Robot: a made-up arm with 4 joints.
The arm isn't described. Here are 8 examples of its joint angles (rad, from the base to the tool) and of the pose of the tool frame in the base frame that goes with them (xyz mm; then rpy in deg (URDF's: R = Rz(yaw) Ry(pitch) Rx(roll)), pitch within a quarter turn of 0, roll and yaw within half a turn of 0).
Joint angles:
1: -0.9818 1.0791 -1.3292 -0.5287
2: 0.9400 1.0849 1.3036 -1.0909
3: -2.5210 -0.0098 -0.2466 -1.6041
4: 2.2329 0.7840 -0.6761 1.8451
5: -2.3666 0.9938 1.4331 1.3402
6: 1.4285 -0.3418 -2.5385 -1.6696
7: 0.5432 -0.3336 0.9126 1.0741
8: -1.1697 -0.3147 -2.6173 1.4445
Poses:
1: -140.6 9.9 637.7 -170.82 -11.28 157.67
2: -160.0 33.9 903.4 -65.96 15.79 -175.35
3: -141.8 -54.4 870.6 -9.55 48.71 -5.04
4: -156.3 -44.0 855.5 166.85 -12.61 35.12
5: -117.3 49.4 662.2 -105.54 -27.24 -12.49
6: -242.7 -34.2 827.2 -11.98 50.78 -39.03
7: -97.7 -60.3 749.7 -28.18 18.47 -174.92
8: -84.0 -28.6 691.5 -79.04 -66.42 -83.62
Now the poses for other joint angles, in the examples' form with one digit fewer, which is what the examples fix.
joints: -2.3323 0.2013 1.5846 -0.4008
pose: -147 -49 715 112.4 -37.8 -12.3
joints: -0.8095 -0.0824 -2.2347 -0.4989
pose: -123 -26 657 171.6 -56.0 -100.9
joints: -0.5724 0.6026 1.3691 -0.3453
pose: -248 -20 784 107.1 73.0 -22.5
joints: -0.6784 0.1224 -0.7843 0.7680
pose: -79 -57 718 -57.9 -2.2 -175.3
